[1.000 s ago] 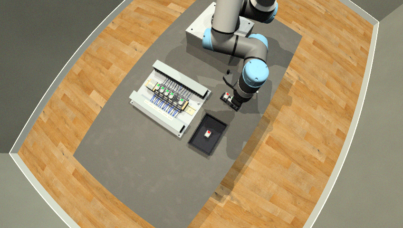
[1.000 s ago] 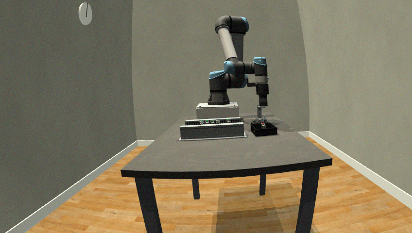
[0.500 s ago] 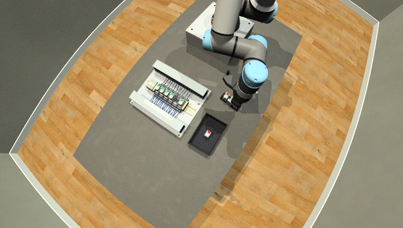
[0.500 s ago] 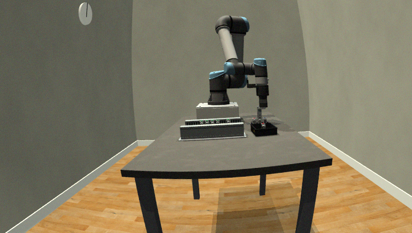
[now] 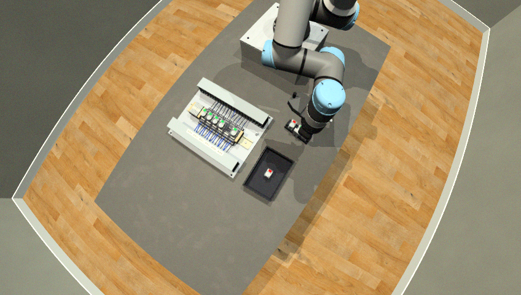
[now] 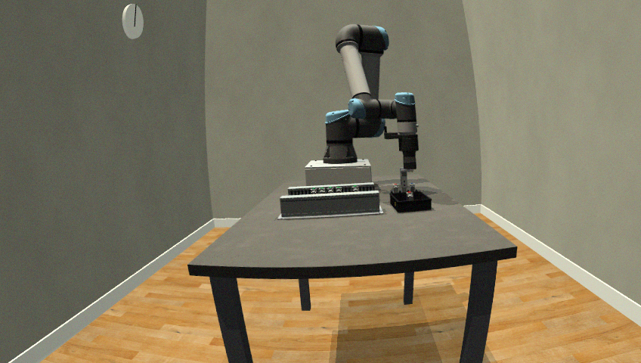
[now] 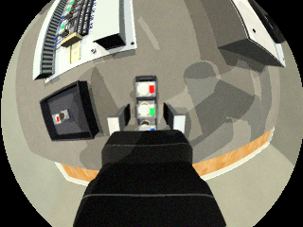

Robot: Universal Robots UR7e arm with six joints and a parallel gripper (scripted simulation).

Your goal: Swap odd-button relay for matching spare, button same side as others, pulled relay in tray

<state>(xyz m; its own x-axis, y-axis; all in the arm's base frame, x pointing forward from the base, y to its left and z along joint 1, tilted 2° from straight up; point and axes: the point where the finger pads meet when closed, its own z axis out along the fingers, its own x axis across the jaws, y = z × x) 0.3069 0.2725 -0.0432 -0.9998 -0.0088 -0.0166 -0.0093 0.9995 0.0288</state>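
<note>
Right now the black spare holder is 5 cm below my hand. Round my hand: tray 19 cm ahead, 4 cm below, 1 cm to the left; panel 25 cm to the right, 17 cm ahead, 5 cm below.
</note>
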